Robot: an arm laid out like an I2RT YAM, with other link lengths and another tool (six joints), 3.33 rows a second.
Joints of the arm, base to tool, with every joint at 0 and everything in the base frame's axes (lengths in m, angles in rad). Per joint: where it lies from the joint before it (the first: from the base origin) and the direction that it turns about. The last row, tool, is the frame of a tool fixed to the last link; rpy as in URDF.
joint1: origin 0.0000 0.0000 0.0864 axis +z
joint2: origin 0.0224 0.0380 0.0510 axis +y
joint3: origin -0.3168 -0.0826 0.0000 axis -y
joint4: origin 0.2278 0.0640 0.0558 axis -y
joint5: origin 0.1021 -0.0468 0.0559 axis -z
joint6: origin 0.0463 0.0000 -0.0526 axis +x
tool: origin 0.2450 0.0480 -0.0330 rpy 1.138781 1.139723 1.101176
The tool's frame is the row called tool.
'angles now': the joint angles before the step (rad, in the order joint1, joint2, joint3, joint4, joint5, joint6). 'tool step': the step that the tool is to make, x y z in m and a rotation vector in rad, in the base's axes. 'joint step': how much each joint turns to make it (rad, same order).
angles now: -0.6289 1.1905 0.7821 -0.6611 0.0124 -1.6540
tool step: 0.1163 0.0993 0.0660 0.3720 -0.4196 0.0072
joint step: 0.0078 -0.0537 0.0664 0.0749 -0.4553 0.3132
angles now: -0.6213 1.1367 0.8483 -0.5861 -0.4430 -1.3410
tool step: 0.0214 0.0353 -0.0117 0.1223 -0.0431 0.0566
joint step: 0.0213 0.0538 -0.0707 0.1186 -0.1186 0.0601
